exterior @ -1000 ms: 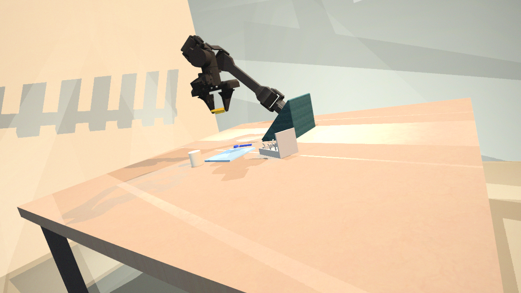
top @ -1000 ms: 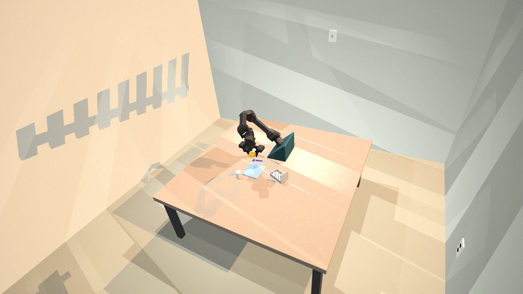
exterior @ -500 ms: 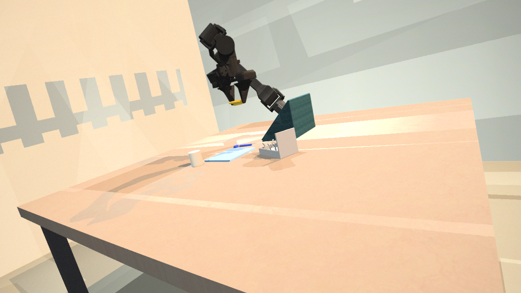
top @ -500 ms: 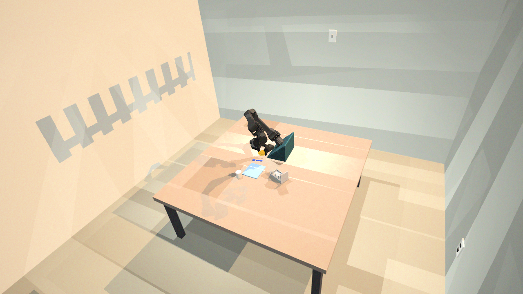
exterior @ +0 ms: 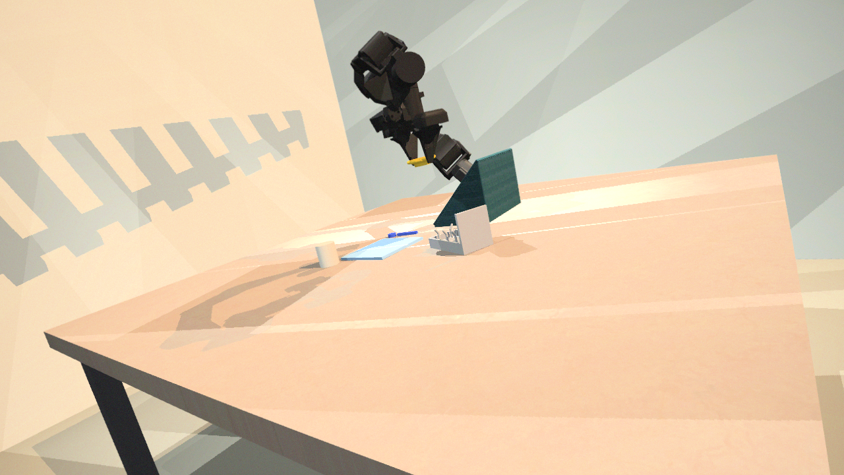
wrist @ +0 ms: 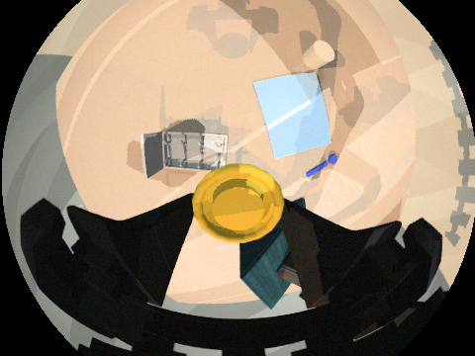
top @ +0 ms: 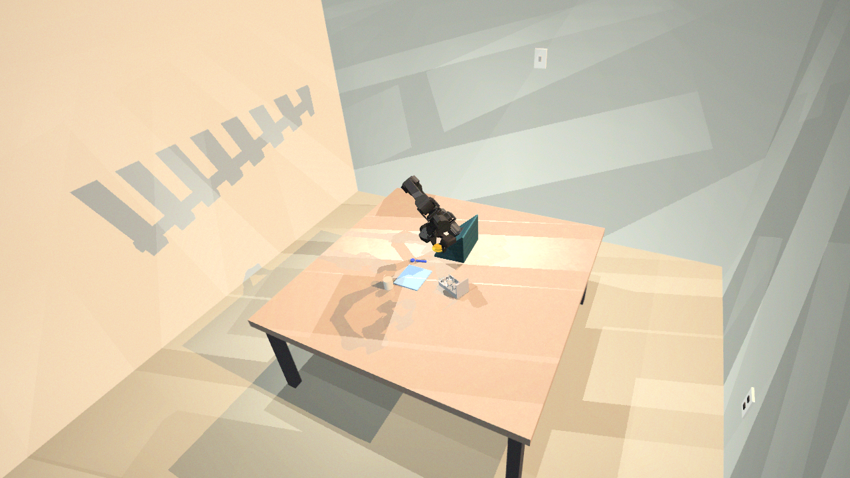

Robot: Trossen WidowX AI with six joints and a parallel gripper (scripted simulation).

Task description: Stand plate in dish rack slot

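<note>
My gripper tip is 40 mm short of the dish rack, 80 mm to the right of it and 150 mm above it. The rest, counted from my gripper tip: blue spoon (90 mm behind, 170 mm to the right, 170 mm below); light blue mat (30 mm ahead, 130 mm to the right, 170 mm below); yellow plate (10 mm above).
</note>
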